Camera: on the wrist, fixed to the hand. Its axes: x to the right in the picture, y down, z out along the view.
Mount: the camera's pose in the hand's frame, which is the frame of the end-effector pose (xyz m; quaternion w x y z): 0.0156 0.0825 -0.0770 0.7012 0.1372 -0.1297 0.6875
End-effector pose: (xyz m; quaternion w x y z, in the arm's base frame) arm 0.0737 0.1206 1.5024 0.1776 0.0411 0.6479 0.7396
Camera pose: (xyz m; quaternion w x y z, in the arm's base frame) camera 0.0195 0.0448 1.5679 0.3055 -0.5945 -0.5045 -0.5465
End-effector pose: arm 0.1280 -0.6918 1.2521 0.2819 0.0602 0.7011 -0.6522
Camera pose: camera 0.1279 -0.6115 1.1713 0.7287 0.4783 0.3242 -0.3675
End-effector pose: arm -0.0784 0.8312 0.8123 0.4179 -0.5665 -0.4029 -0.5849
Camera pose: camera -0.0256 0.7310 0.8251 0.7206 -0.6928 -0.0275 0.0059
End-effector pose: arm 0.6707 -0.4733 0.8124 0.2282 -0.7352 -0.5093 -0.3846
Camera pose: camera 0.7242 -0.5515 0.8757 0.4593 -0.8843 0.0660 0.0524
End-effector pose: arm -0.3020 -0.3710 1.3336 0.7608 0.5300 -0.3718 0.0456
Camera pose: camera -0.2892 -0.2756 1.3945 0.3812 0.2263 -0.7175 0.5373
